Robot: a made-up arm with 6 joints.
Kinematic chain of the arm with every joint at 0, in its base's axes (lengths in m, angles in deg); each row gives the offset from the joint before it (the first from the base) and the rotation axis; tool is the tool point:
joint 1: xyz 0 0 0.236 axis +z
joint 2: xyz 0 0.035 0 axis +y
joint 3: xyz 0 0 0.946 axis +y
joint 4: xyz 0 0 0.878 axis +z
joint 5: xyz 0 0 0 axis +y
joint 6: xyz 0 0 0.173 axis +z
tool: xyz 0 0 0
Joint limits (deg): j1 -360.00..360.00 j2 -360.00..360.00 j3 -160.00..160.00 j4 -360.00..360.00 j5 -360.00..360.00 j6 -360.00..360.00
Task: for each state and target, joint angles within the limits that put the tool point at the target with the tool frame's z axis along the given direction. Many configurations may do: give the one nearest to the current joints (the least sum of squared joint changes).
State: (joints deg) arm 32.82 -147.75 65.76 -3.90 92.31 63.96
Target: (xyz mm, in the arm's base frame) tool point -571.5 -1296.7 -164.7 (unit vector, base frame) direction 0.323 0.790 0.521
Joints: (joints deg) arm 67.64 -132.39 52.03 0.16 138.96 63.96
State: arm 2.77 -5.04 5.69 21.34 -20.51 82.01
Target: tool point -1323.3 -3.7 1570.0 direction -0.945 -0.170 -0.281
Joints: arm 0.46 -31.92 -16.77 11.00 -58.33 82.01
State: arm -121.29 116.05 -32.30 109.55 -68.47 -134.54
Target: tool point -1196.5 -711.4 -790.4 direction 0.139 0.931 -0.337
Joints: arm -145.78 134.24 -23.69 127.96 -118.67 -134.54
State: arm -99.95 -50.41 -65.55 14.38 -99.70 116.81
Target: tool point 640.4 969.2 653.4 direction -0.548 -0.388 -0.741
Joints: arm -123.77 -27.84 -81.51 14.81 -110.26 116.81
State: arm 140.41 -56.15 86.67 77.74 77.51 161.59
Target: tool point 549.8 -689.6 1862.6 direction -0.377 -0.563 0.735
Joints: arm 138.44 -47.87 37.94 86.87 42.27 161.59
